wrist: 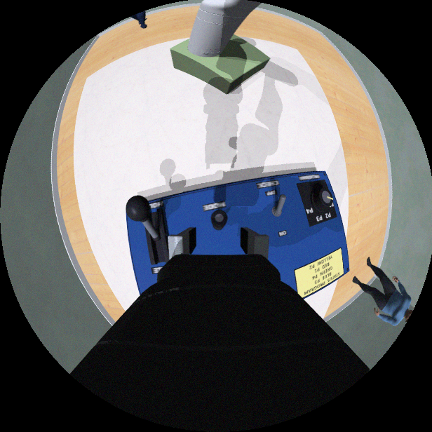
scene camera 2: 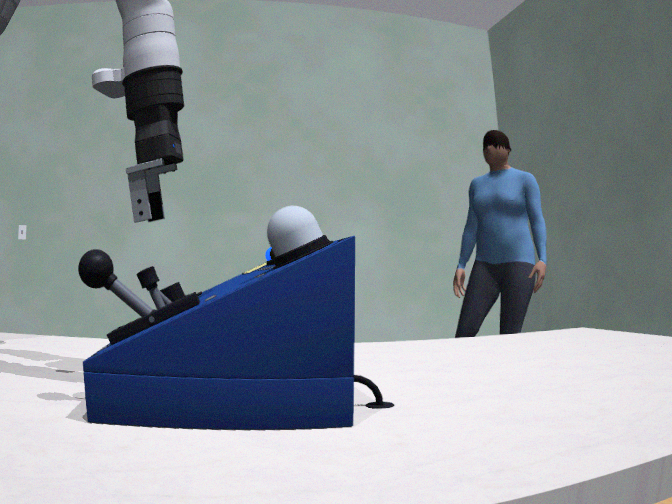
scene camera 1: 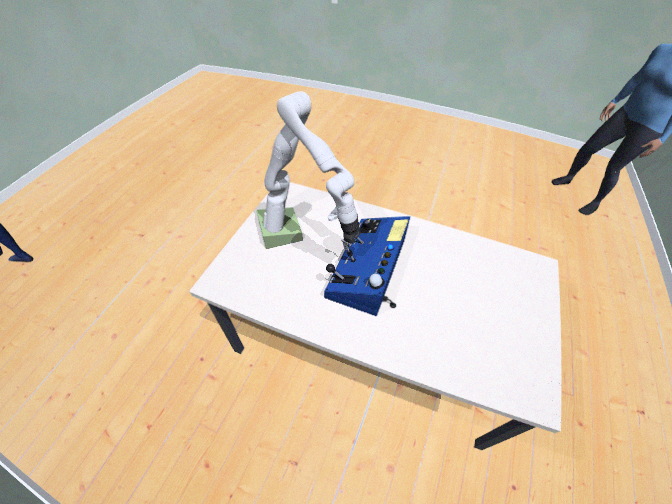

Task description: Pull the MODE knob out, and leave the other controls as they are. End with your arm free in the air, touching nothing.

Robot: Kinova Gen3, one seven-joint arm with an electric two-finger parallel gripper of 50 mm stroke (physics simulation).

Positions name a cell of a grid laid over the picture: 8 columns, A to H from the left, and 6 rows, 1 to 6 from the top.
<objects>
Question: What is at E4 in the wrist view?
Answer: My gripper.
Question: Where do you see a ball-topped lever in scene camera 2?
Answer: B4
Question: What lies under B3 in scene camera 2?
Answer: My gripper.
</objects>
